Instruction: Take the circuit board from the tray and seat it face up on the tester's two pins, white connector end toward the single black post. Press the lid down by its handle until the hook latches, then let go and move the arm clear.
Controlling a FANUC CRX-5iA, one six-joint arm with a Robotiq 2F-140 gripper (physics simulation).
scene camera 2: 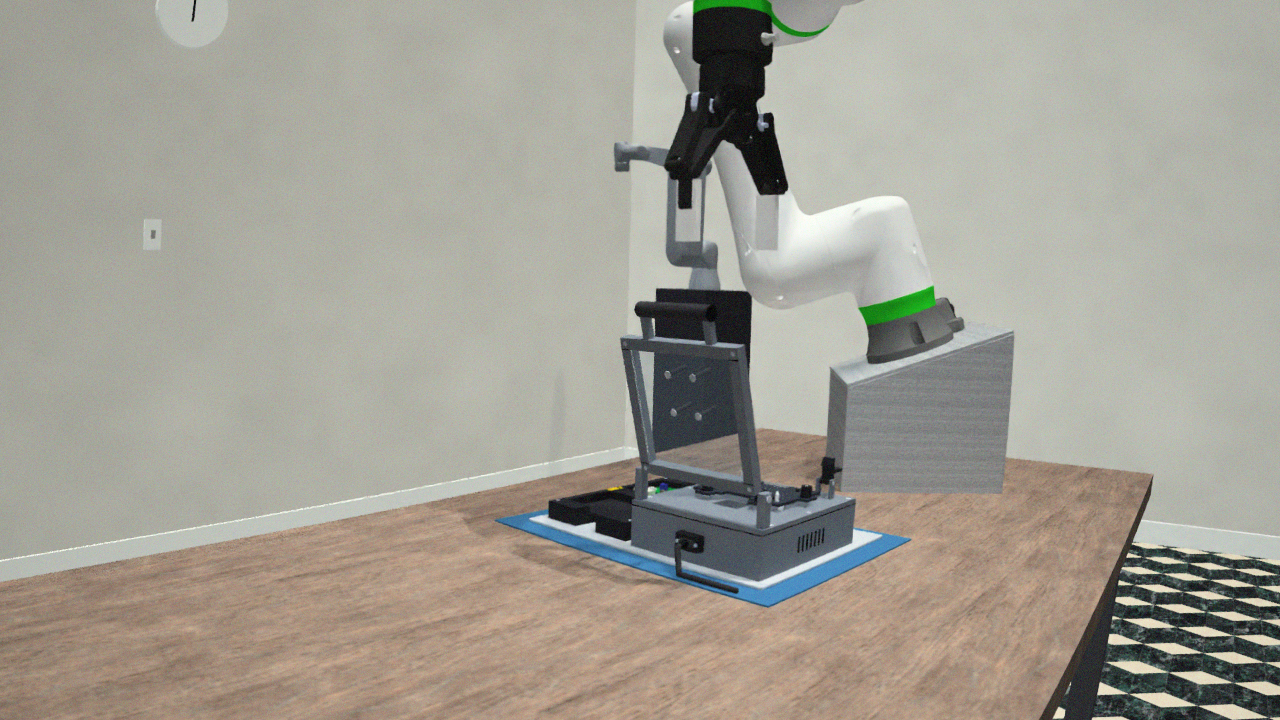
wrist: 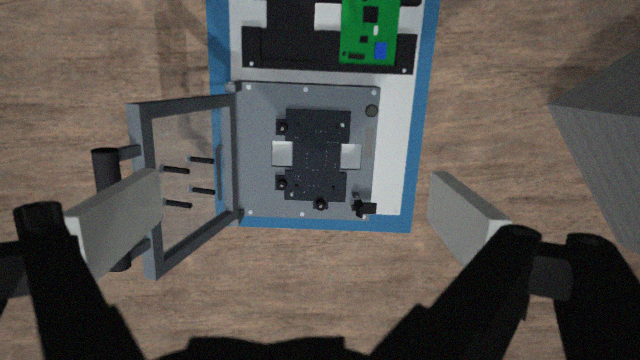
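Pixels of known places: gripper, fingertip midpoint: (scene camera 2: 729,245) (wrist: 296,194); arm's base, origin of the base link: (scene camera 2: 911,349).
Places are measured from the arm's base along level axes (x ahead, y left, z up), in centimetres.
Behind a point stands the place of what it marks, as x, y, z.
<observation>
The green circuit board (wrist: 354,37) {46.3, -6.2, -18.1} lies face up in the black tray (scene camera 2: 572,511) {60.7, -10.0, -17.8} (wrist: 300,50) {53.1, -4.0, -18.3}; its far end is cut off by the wrist view's top edge. The grey tester (scene camera 2: 716,546) {60.5, 12.4, -16.9} (wrist: 260,155) {57.0, 9.3, -14.1} stands beside the tray. Its black nest holds no board, and two small silver pins (wrist: 342,125) {47.1, 4.3, -12.3} (wrist: 292,194) {52.5, 13.6, -12.3} show on it. The single black post (scene camera 2: 806,491) {49.2, 15.2, -12.4} (wrist: 320,203) {48.8, 14.4, -11.9} is near the hook (scene camera 2: 828,471) {44.0, 14.4, -11.1} (wrist: 359,206) {44.1, 13.6, -9.9}. The lid (scene camera 2: 744,420) {62.2, 16.6, -3.2} (wrist: 136,125) {63.9, 3.5, 3.8} stands open, its black handle (scene camera 2: 673,311) {65.4, 10.0, 6.7} (wrist: 106,167) {64.4, 5.9, 7.4} on top. My gripper (scene camera 2: 726,222) {51.0, 4.5, 13.6} (wrist: 296,194) {51.0, 4.5, 13.6} is wide open and empty, high above the tester.
Tester and tray stand on a blue-edged mat (scene camera 2: 769,594) {61.5, 20.4, -19.9} (wrist: 421,125) {35.4, 4.4, -19.9}. The grey robot pedestal (scene camera 2: 926,429) {10.9, 9.5, -10.5} (wrist: 605,110) {18.5, -0.2, -9.7} rises to the right. A dark upright panel (scene camera 2: 733,313) stands behind the lid. A bent black lever (scene camera 2: 707,582) {64.0, 14.6, -19.5} sticks out from the tester's side.
</observation>
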